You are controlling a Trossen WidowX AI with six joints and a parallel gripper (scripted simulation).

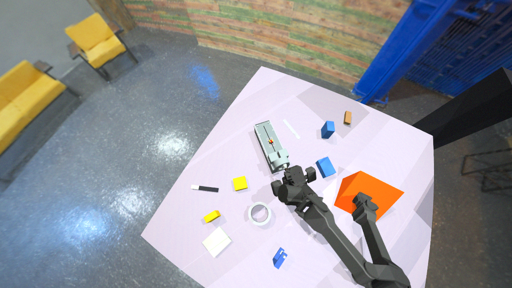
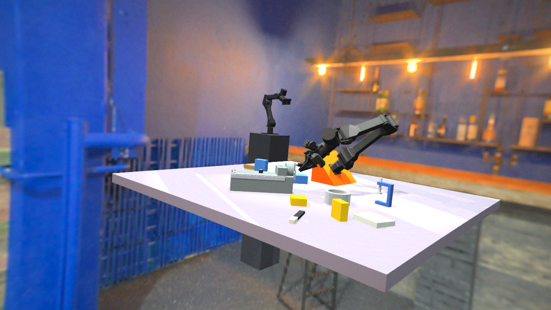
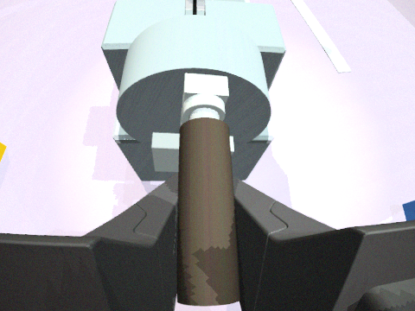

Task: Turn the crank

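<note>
Now: the brown crank handle 10 mm behind my gripper tip, 10 mm to the left of it and 30 mm above it. Also, from my gripper tip: metal strip 70 mm ahead, 270 mm to the right, 90 mm below; then blue clamp 140 mm behind, 330 mm to the left, 40 mm below; then red pointer 130 mm ahead, 110 mm to the right, 10 mm below.
</note>
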